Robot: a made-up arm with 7 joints.
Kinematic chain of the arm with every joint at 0, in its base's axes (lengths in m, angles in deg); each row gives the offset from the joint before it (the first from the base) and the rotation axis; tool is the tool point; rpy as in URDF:
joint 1: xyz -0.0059 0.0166 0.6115 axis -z
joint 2: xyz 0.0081 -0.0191 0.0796 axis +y
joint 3: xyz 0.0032 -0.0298 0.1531 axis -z
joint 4: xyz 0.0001 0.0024 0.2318 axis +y
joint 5: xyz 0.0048 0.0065 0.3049 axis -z
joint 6: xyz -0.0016 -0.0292 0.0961 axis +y
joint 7: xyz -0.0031 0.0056 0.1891 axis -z
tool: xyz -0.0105 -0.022 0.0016 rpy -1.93 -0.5 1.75
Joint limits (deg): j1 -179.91..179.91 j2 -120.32..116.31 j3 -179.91..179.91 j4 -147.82..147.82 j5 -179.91..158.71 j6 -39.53..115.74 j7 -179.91..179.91
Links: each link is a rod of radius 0.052 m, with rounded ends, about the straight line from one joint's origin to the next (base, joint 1, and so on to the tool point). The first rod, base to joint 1, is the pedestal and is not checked.
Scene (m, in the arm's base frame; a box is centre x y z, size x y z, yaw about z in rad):
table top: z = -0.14
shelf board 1: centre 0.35 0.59 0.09 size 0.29 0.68 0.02 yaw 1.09
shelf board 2: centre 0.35 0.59 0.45 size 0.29 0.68 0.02 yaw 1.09
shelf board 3: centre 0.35 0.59 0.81 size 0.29 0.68 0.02 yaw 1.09
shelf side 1: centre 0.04 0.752 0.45 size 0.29 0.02 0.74 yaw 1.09
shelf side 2: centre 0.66 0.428 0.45 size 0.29 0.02 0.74 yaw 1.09
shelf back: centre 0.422 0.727 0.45 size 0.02 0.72 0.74 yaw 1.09
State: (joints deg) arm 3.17 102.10 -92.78 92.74 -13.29 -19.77 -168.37
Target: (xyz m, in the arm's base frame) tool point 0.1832 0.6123 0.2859
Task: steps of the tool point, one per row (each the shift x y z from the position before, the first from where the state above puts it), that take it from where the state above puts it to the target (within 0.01 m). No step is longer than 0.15 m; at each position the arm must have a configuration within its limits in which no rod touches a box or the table.
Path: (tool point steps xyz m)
1: -0.0131 -0.0785 0.0083
2: -0.0290 -0.0732 0.0008
3: -0.0433 -0.0648 -0.0039
4: -0.0554 -0.0532 -0.0052
5: -0.0301 0.0584 -0.0762
6: -0.0543 0.0455 -0.0845
7: -0.0708 0.0213 -0.0884
8: -0.0745 -0.0089 -0.0882
9: 0.0416 0.0894 -0.0020
10: 0.0407 0.0802 0.0028
11: 0.0406 0.0660 -0.0008

